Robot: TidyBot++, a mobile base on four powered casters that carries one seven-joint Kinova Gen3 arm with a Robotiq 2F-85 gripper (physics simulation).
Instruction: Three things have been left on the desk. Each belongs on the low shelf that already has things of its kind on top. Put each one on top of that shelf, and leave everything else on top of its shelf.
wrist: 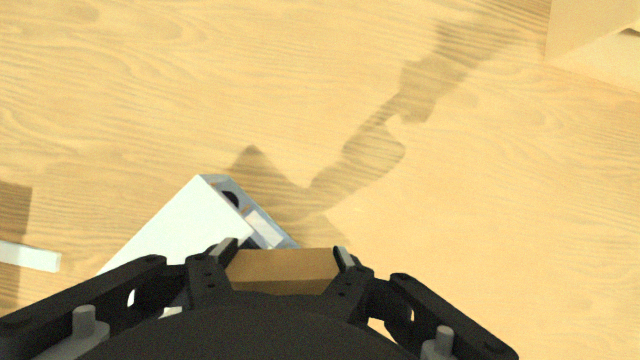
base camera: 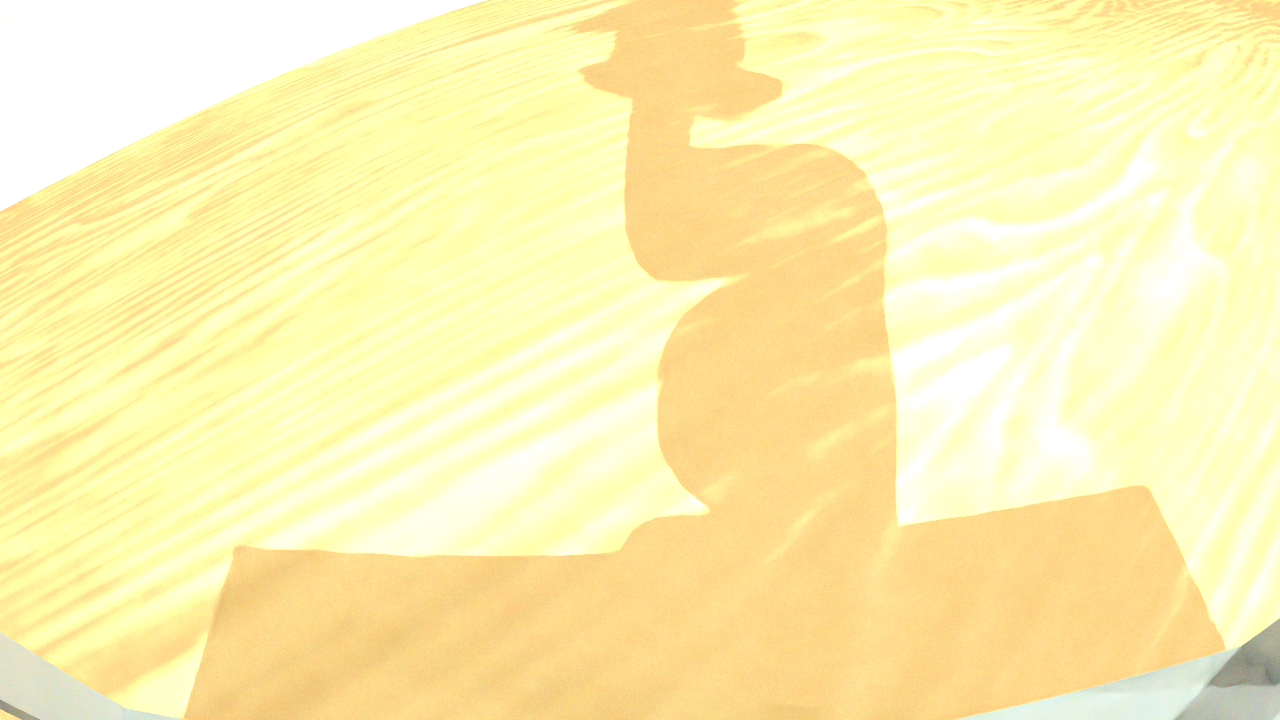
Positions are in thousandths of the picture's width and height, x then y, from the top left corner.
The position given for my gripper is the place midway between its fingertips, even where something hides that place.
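Visible: my gripper (wrist: 446, 712); also a tan block (wrist: 484, 754).
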